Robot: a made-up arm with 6 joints.
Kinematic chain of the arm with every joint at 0, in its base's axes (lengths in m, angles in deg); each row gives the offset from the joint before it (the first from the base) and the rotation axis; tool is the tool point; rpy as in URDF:
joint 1: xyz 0 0 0.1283 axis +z
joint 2: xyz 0 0 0 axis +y
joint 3: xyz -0.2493 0 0.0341 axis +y
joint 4: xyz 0.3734 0 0.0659 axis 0.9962 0 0.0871
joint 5: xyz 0 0 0 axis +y
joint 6: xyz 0.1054 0 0.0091 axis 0.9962 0 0.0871
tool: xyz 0 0 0 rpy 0 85 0
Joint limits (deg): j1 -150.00..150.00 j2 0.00..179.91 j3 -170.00..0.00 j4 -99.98..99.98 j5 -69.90..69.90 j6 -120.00..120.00
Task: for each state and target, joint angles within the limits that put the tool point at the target. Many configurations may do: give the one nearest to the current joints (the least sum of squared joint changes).
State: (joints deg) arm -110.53 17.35 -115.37 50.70 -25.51 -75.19
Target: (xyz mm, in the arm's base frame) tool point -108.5 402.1 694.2
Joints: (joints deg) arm -79.95 24.43 -126.99 51.38 -26.38 -75.19
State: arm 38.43 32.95 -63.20 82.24 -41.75 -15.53
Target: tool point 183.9 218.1 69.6
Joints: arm 61.01 62.59 -14.21 87.68 -31.53 -15.53
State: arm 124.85 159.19 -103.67 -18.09 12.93 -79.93
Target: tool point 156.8 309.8 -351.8
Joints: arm 65.72 175.30 -92.16 -23.71 21.35 -79.93
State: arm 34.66 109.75 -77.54 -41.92 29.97 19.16
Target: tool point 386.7 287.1 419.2
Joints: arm 40.92 85.28 -86.05 -41.89 30.94 19.16
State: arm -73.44 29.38 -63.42 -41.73 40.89 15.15
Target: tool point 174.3 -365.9 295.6
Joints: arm -59.32 69.19 -55.90 -40.05 32.64 15.15
